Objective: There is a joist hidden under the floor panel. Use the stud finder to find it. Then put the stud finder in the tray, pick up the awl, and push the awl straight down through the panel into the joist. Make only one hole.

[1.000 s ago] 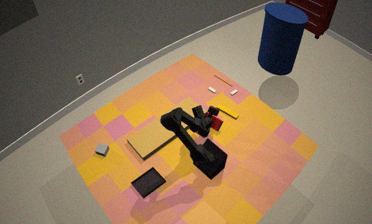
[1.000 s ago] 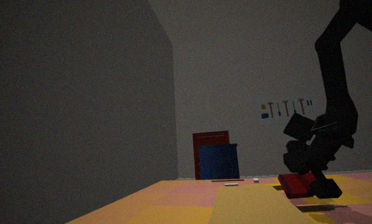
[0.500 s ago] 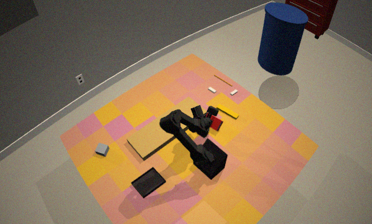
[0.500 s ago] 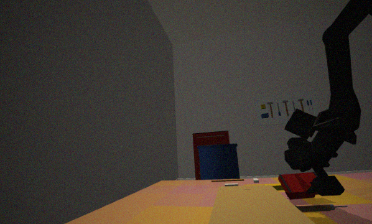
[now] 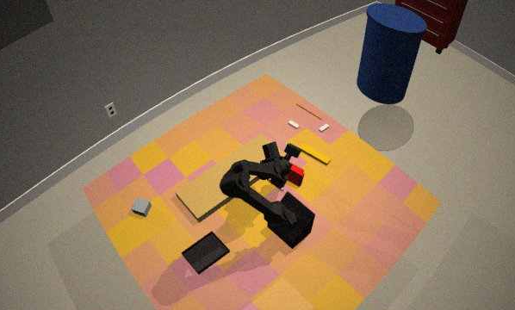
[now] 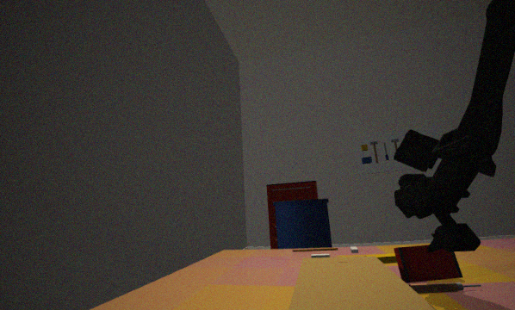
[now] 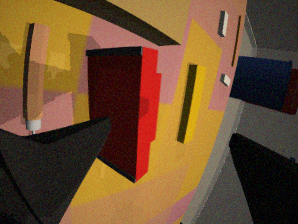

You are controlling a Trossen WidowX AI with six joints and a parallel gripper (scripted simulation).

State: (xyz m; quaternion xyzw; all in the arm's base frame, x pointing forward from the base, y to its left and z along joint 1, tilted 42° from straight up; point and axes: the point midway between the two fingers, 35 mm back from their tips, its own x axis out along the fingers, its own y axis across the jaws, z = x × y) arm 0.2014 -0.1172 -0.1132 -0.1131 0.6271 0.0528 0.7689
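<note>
Right now the red stud finder is 20 mm ahead of my gripper tip, 30 mm to the right of it and 70 mm below it. From my gripper tip the other things lie so: thin stick (270 mm ahead, 370 mm to the right, 90 mm below); then awl (20 mm behind, 80 mm to the left, 90 mm below); then yellow bar (20 mm ahead, 180 mm to the right, 90 mm below).
</note>
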